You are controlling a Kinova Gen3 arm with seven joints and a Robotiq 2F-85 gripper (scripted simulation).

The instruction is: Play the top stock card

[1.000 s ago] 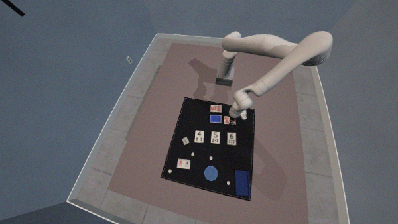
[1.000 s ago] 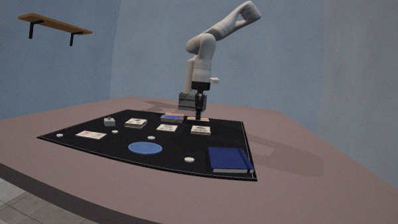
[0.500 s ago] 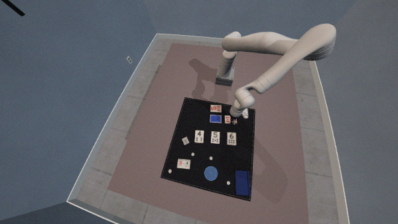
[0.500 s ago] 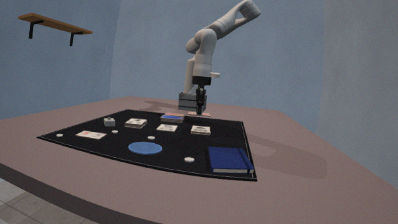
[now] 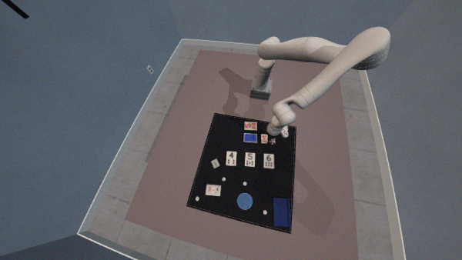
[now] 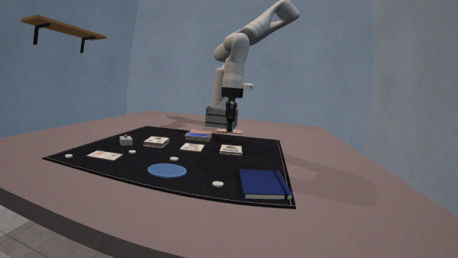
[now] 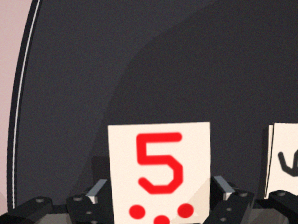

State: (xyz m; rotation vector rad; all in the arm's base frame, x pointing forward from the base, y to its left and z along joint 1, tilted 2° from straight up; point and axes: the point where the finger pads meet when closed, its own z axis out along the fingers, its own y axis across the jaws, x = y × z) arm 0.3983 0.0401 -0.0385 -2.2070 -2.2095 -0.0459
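Now: the black mat 16 cm ahead of my hand, 14 cm to the right of it and 7 cm below it. From my hand the other things lie so: blue disc: 37 cm ahead, 14 cm to the right, 5 cm below; then grey block: 33 cm to the right, 17 cm ahead, 4 cm below; then blue book: 42 cm ahead, 6 cm to the left, 5 cm below.
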